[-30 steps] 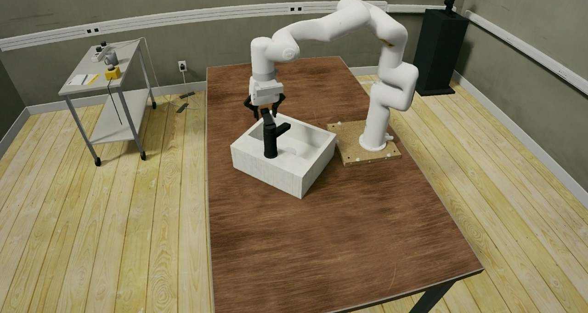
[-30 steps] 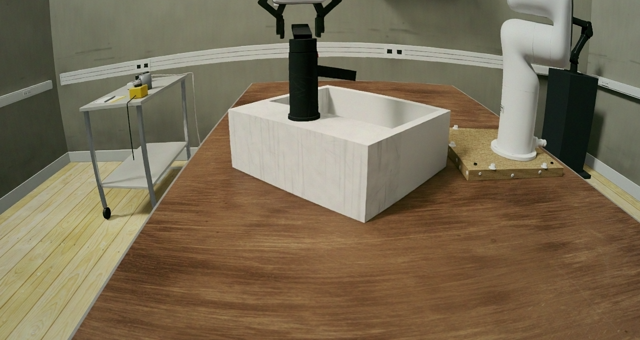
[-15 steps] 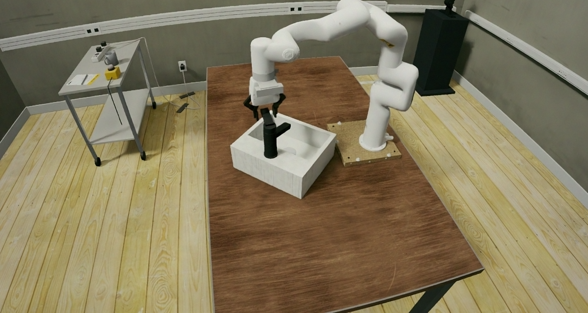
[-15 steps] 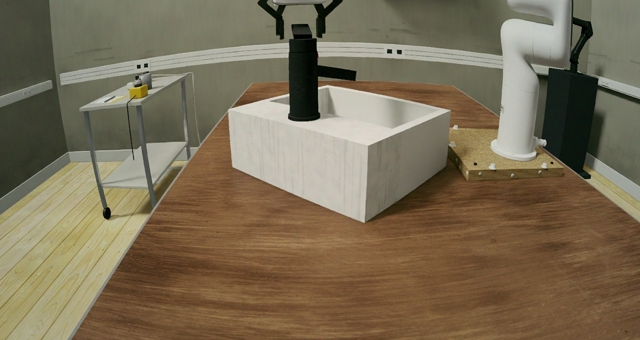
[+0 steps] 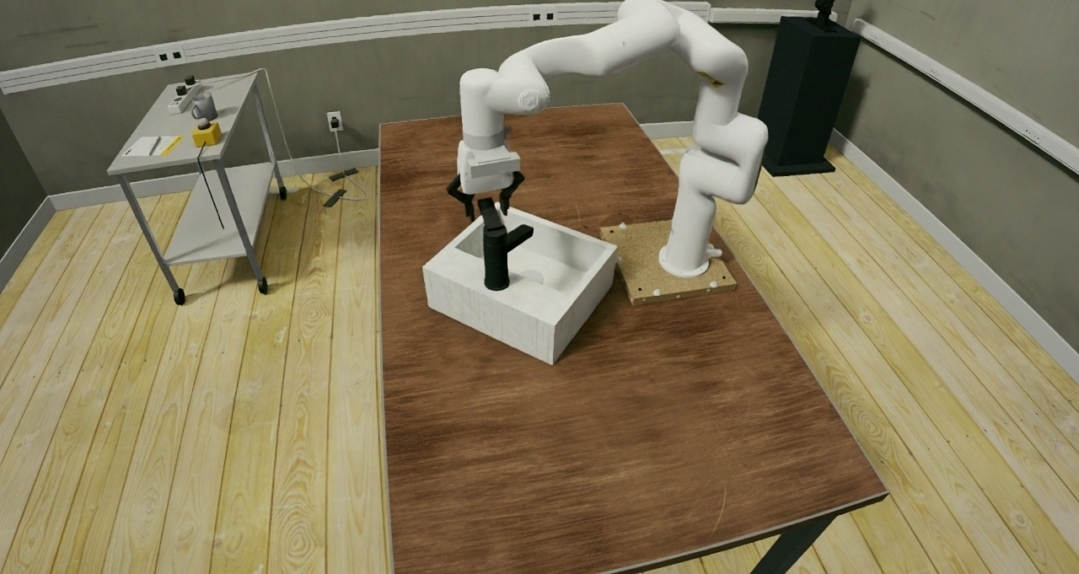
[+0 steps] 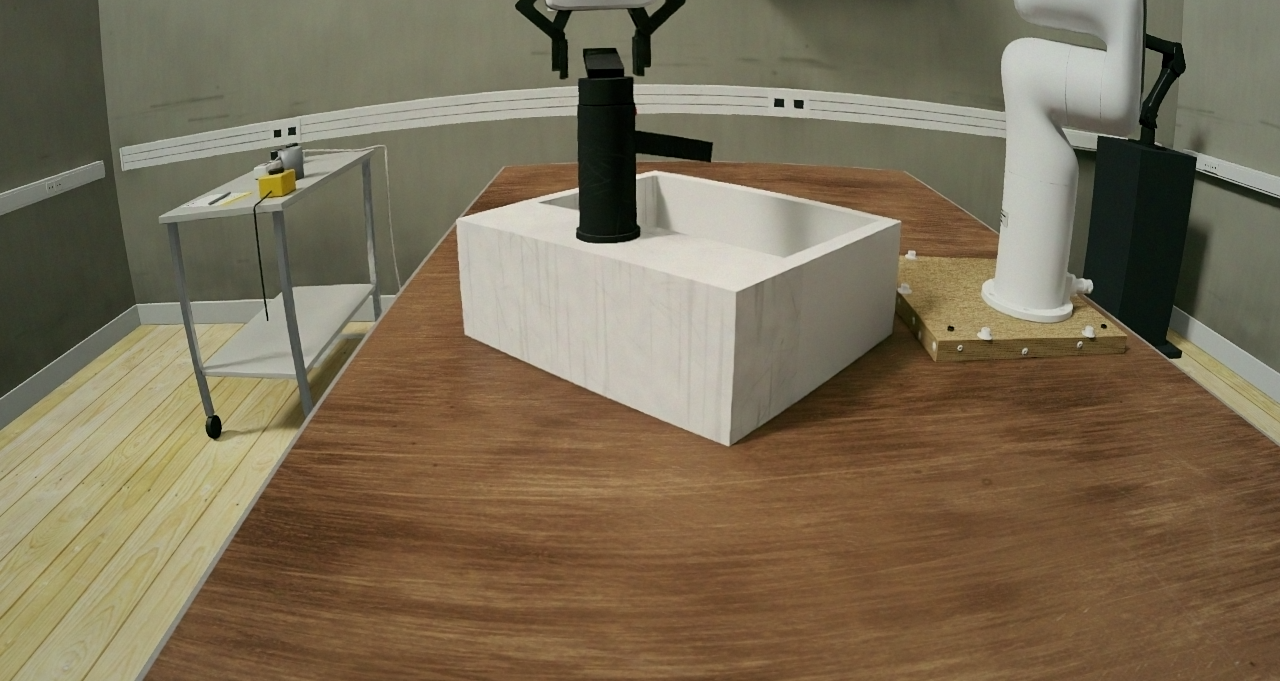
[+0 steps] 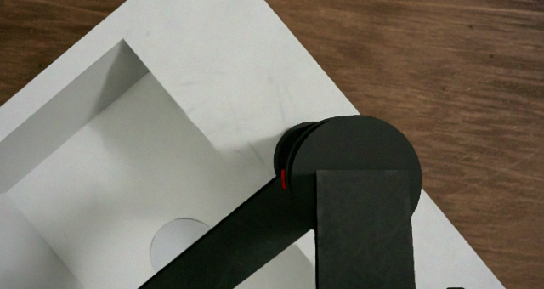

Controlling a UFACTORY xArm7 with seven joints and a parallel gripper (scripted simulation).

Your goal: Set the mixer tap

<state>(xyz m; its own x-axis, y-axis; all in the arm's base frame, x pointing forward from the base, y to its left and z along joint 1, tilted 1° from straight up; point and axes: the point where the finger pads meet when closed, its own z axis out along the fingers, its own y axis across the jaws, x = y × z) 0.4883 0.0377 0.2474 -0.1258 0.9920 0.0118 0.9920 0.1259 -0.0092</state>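
My gripper is now 20 mm to the right of the lever. Round my hand: black mixer tap: 50 mm below, 30 mm to the left, 20 mm behind; then white sink block: 240 mm below, 90 mm behind, 30 mm to the right.
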